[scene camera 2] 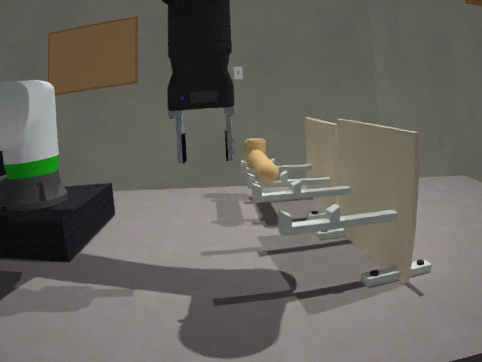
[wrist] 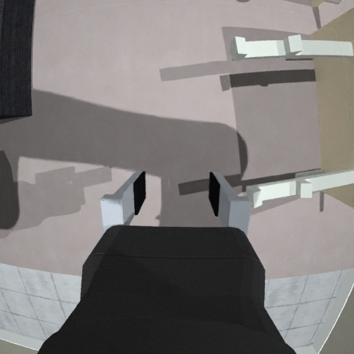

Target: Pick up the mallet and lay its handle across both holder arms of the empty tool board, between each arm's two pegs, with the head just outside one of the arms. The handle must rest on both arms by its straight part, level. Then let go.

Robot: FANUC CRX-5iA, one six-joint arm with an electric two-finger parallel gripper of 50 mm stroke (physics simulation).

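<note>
The wooden mallet lies on the holder arms of the far tool board, its handle end towards the camera and its head behind; it does not show in the wrist view. The empty tool board stands nearer, with a near arm and a far arm, each with two pegs. My gripper is open and empty, pointing down. It hangs in the air to the left of the empty board's arms, level with the near arm in the wrist view. Its height over the arms is hard to tell.
The robot's black base block stands at the left. The empty board's foot rests on the table at the right. The two boards stand close behind one another in scene camera 2. Arm shadows fall across the table.
</note>
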